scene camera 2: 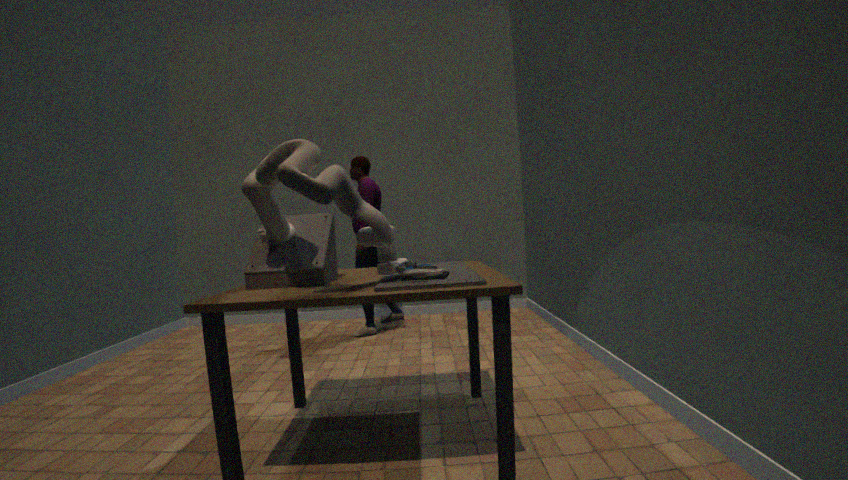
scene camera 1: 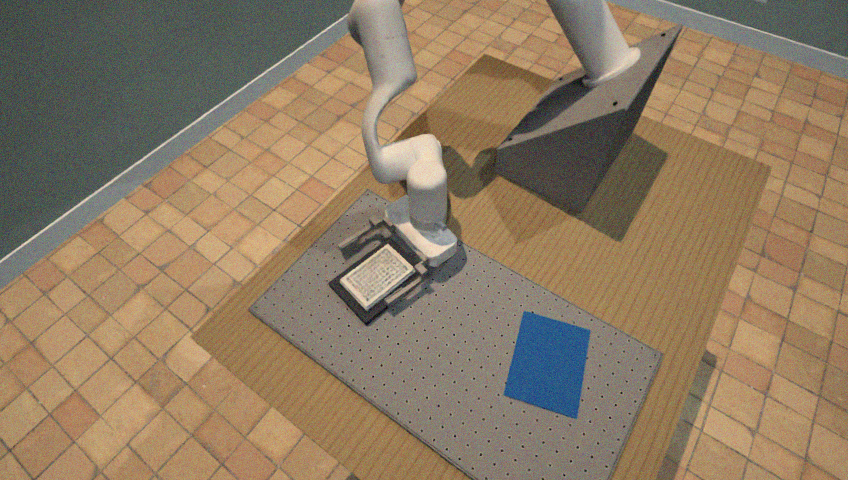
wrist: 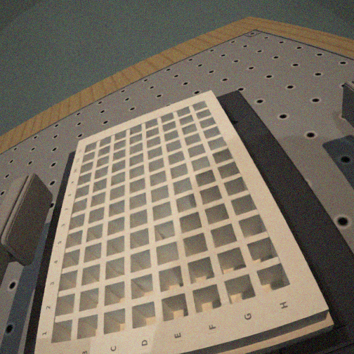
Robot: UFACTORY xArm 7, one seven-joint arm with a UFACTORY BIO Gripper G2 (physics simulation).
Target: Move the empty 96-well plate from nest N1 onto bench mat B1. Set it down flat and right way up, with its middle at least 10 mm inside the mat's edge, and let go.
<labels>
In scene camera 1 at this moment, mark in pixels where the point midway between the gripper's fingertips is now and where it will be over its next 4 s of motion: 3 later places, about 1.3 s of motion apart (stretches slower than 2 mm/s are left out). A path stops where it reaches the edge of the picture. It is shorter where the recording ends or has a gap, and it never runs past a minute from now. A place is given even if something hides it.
My gripper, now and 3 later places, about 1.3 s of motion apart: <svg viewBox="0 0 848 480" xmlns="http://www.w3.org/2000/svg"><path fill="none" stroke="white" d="M361 275L361 261L534 318L514 346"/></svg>
</labels>
